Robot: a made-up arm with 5 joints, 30 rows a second.
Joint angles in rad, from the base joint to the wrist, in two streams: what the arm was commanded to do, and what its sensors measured. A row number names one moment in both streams.
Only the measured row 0 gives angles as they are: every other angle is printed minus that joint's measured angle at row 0.
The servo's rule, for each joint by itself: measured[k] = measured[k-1] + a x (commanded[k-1-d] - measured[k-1]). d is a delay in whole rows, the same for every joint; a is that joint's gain. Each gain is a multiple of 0.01, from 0.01 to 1. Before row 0 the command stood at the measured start. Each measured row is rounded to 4 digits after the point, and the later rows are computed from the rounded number. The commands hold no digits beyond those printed.
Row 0, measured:
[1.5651, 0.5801, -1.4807, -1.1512, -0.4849]
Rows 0 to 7, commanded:
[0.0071, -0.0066, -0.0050, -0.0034, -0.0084]
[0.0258, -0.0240, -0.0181, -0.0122, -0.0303]
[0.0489, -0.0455, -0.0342, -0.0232, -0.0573]
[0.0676, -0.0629, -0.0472, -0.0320, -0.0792]
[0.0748, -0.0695, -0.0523, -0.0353, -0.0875]
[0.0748, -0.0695, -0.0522, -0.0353, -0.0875]
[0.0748, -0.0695, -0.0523, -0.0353, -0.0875]
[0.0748, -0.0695, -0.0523, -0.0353, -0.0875]
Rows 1 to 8, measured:
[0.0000, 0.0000, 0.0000, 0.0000, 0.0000]
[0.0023, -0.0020, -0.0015, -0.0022, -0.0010]
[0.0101, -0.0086, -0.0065, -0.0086, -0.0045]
[0.0229, -0.0197, -0.0148, -0.0179, -0.0108]
[0.0377, -0.0327, -0.0245, -0.0269, -0.0190]
[0.0499, -0.0437, -0.0328, -0.0323, -0.0272]
[0.0581, -0.0514, -0.0386, -0.0342, -0.0344]
[0.0636, -0.0568, -0.0427, -0.0349, -0.0408]
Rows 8 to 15, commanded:
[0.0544, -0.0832, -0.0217, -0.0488, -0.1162]
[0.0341, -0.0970, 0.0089, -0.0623, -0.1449]
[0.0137, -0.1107, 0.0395, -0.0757, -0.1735]
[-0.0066, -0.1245, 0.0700, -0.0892, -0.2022]
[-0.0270, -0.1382, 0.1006, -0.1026, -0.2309]
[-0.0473, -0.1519, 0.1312, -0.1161, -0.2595]
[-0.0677, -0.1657, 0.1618, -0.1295, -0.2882]
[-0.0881, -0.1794, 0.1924, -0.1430, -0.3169]
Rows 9 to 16, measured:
[0.0673, -0.0606, -0.0456, -0.0352, -0.0464]
[0.0630, -0.0674, -0.0384, -0.0439, -0.0548]
[0.0535, -0.0763, -0.0242, -0.0557, -0.0656]
[0.0404, -0.0866, -0.0051, -0.0685, -0.0785]
[0.0249, -0.0980, 0.0174, -0.0817, -0.0933]
[0.0078, -0.1101, 0.0424, -0.0951, -0.1098]
[-0.0104, -0.1226, 0.0690, -0.1085, -0.1278]
[-0.0293, -0.1355, 0.0968, -0.1219, -0.1470]

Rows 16 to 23, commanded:
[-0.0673, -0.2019, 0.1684, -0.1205, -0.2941]
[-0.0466, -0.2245, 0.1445, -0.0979, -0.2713]
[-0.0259, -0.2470, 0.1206, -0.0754, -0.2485]
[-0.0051, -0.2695, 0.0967, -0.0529, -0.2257]
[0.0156, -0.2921, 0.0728, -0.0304, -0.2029]
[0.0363, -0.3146, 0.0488, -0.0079, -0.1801]
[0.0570, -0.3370, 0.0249, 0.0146, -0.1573]
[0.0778, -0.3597, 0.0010, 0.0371, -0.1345]
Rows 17 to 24, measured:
[-0.0487, -0.1487, 0.1255, -0.1354, -0.1674]
[-0.0548, -0.1647, 0.1384, -0.1259, -0.1826]
[-0.0521, -0.1826, 0.1402, -0.1080, -0.1932]
[-0.0435, -0.2019, 0.1343, -0.0871, -0.1998]
[-0.0308, -0.2222, 0.1230, -0.0652, -0.2029]
[-0.0155, -0.2432, 0.1079, -0.0429, -0.2029]
[0.0016, -0.2646, 0.0902, -0.0205, -0.2002]
[0.0199, -0.2863, 0.0706, 0.0020, -0.1951]

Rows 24 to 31, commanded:
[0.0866, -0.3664, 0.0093, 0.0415, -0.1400]
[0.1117, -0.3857, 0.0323, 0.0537, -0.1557]
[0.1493, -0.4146, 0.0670, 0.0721, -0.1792]
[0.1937, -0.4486, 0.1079, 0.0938, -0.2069]
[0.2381, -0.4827, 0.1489, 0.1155, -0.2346]
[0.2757, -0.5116, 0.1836, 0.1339, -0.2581]
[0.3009, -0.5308, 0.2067, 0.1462, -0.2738]
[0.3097, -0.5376, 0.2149, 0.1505, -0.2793]
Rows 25 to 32, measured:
[0.0390, -0.3083, 0.0497, 0.0245, -0.1878]
[0.0547, -0.3257, 0.0376, 0.0354, -0.1821]
[0.0735, -0.3437, 0.0360, 0.0471, -0.1789]
[0.0985, -0.3650, 0.0453, 0.0631, -0.1789]
[0.1299, -0.3901, 0.0641, 0.0827, -0.1823]
[0.1656, -0.4179, 0.0895, 0.1037, -0.1886]
[0.2019, -0.4460, 0.1177, 0.1230, -0.1969]
[0.2346, -0.4714, 0.1444, 0.1378, -0.2061]

